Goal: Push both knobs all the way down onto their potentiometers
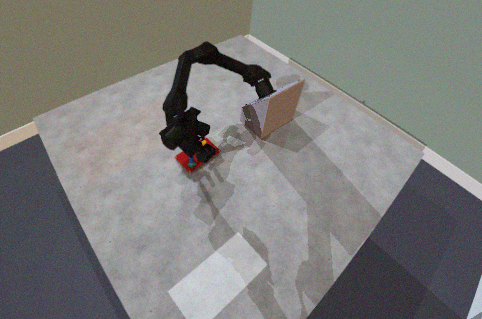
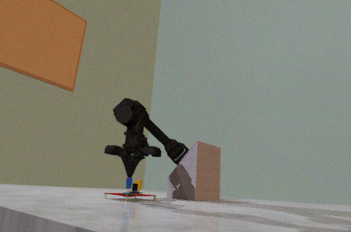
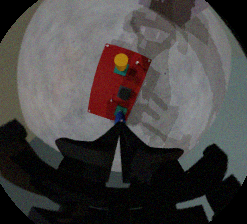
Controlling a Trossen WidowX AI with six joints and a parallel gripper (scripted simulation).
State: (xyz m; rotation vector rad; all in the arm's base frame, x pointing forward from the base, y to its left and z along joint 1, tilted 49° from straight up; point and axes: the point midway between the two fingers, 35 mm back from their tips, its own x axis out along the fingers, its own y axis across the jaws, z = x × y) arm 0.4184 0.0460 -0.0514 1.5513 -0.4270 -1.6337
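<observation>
The blue knob lies 10 mm below my gripper tip. Also, from my gripper tip: yellow knob 80 mm behind, 40 mm to the right, 20 mm below.
</observation>
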